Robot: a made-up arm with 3 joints. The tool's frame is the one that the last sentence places.
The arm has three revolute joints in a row. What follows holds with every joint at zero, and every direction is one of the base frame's. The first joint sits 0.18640 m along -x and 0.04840 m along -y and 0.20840 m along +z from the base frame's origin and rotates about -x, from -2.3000 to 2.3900 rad. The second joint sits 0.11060 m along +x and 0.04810 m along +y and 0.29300 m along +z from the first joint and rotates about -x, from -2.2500 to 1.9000 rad. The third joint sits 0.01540 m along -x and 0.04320 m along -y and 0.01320 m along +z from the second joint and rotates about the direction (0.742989, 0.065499, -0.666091), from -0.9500 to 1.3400 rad. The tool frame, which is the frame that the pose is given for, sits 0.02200 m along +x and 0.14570 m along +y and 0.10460 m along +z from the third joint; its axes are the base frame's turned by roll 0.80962, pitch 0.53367 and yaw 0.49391 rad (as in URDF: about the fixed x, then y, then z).
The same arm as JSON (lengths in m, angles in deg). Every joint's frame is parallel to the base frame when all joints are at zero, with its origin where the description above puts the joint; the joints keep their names.
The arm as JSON. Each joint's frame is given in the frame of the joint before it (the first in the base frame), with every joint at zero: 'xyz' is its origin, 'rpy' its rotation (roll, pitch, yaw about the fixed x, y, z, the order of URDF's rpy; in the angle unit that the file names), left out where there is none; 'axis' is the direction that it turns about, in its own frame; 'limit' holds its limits. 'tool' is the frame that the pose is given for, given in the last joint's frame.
{"units": {"length": "m", "angle": "deg"}, "joints": [
  {"name": "joint 1", "type": "revolute", "origin": {"xyz": [-0.1864, -0.0484, 0.2084]}, "axis": "-x", "limit": {"lower": -131.78, "upper": 136.94}},
  {"name": "joint 2", "type": "revolute", "origin": {"xyz": [0.1106, 0.0481, 0.293]}, "axis": "-x", "limit": {"lower": -128.92, "upper": 108.86}},
  {"name": "joint 3", "type": "revolute", "origin": {"xyz": [-0.0154, -0.0432, 0.0132]}, "axis": [0.742989, 0.065499, -0.666091], "limit": {"lower": -54.43, "upper": 76.78}}
], "tool": {"origin": {"xyz": [0.022, 0.1457, 0.1046], "rpy": [46.39, 30.58, 28.3]}}}

